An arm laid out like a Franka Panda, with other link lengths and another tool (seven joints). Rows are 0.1 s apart.
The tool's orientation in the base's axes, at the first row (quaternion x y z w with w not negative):
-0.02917, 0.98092, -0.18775, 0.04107
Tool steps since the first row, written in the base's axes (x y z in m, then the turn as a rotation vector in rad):
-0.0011, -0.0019, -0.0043, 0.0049, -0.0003, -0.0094
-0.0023, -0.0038, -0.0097, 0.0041, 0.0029, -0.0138
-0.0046, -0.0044, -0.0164, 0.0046, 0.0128, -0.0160
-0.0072, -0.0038, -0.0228, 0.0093, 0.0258, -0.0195
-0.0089, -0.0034, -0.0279, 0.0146, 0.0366, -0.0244
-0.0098, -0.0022, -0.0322, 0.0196, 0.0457, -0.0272
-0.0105, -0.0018, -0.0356, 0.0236, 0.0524, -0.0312
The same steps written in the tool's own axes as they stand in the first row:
0.0015, -0.0001, 0.0046, -0.0042, 0.0030, 0.0093
0.0032, 0.0002, 0.0102, -0.0033, 0.0076, 0.0121
0.0060, 0.0022, 0.0164, -0.0044, 0.0176, 0.0106
0.0090, 0.0052, 0.0218, -0.0098, 0.0308, 0.0095
0.0110, 0.0076, 0.0263, -0.0155, 0.0424, 0.0105
0.0122, 0.0103, 0.0297, -0.0209, 0.0517, 0.0103
0.0131, 0.0120, 0.0327, -0.0251, 0.0592, 0.0119

